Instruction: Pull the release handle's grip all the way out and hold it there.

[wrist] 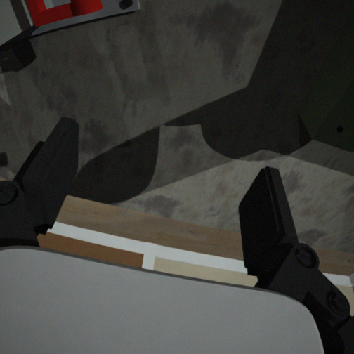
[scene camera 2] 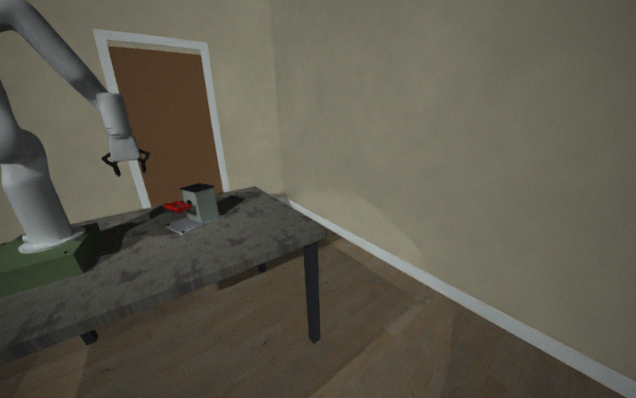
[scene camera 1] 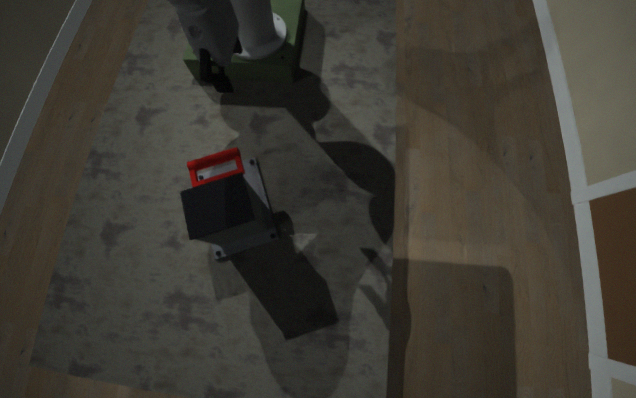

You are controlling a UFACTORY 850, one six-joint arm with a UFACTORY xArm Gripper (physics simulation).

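The release handle's red grip [scene camera 1: 215, 157] [scene camera 2: 170, 206] [wrist: 52, 15] is a rectangular loop on the side of a box [scene camera 1: 217, 207] [scene camera 2: 204, 206] with a black top. The grip faces the robot's base and stands above a light base plate [scene camera 1: 259, 187] [scene camera 2: 182, 226] with dark bolts. How far it is out of the box is hard to tell. My gripper [scene camera 1: 216, 85] [scene camera 2: 131, 173] [wrist: 166, 165] is open and empty. It hangs well above the table, on the robot-base side of the grip, apart from it. In the wrist view, part of the grip shows at the top left.
The box stands on a mottled grey table [scene camera 1: 135, 200] [scene camera 2: 200, 260]. The arm's green pedestal [scene camera 1: 265, 70] [scene camera 2: 50, 265] [wrist: 332, 107] stands on the same table behind the gripper. A brown door [scene camera 2: 165, 115] and beige walls stand beyond the table.
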